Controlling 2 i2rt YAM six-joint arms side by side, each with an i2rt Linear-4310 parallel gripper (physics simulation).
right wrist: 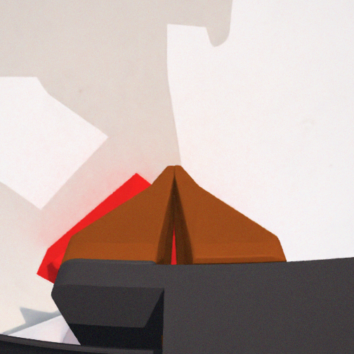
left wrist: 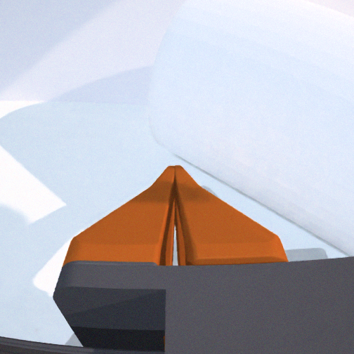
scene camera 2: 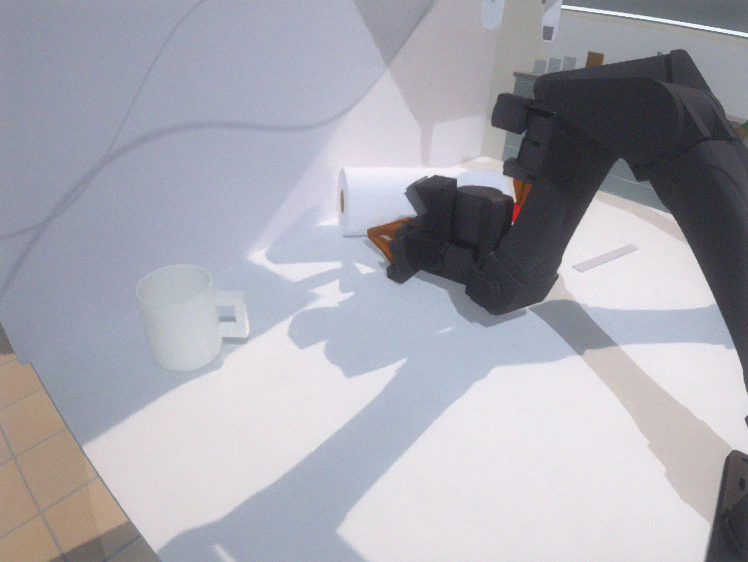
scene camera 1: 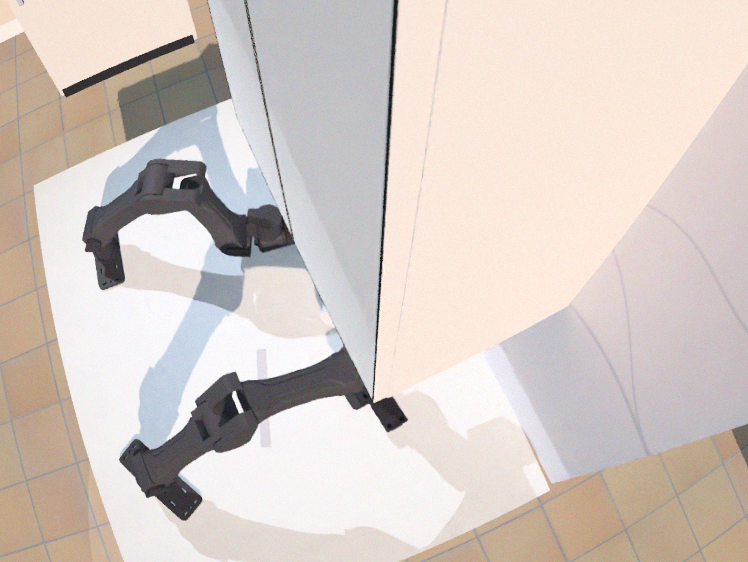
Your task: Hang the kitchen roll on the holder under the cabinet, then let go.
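Pixels of known places: left gripper, fingertip midpoint: (scene camera 2: 368,233); right gripper, fingertip midpoint: (scene camera 2: 517,211); left arm's base at its link origin: (scene camera 1: 107,250); right arm's base at its link origin: (scene camera 1: 160,479).
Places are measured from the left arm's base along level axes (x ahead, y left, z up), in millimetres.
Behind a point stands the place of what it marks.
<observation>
The white kitchen roll (scene camera 2: 377,196) {x 583, y -162, z 82 mm} (left wrist: 250,100) lies on its side on the table, near the wall. My left gripper (scene camera 2: 370,232) {x 575, y -137, z 30 mm} (left wrist: 174,176) is shut and empty, with its orange fingertips close beside the roll's near side. My right gripper (scene camera 2: 521,194) (right wrist: 173,176) is shut and empty beyond the roll's far end, partly hidden by the left arm. The cabinet (scene camera 1: 513,181) {x 537, y -618, z 953 mm} hides the roll and both sets of fingers in scene camera 1. Two pale pieces hang at the top edge of scene camera 2; I cannot tell whether they belong to the holder.
A pale mug (scene camera 2: 181,320) {x 509, y 201, z 67 mm} stands on the white table (scene camera 2: 241,447) {x 394, y 217, z 0 mm} (scene camera 1: 338,483) {x 368, y -676, z 0 mm}, its handle toward the roll. A red block (right wrist: 95,222) (scene camera 2: 515,212) {x 475, y -452, z 19 mm} is beside the right fingers. A thin grey strip (scene camera 2: 604,258) {x 283, y -441, z 2 mm} (scene camera 1: 261,362) {x 300, y -383, z 2 mm} lies on the table.
</observation>
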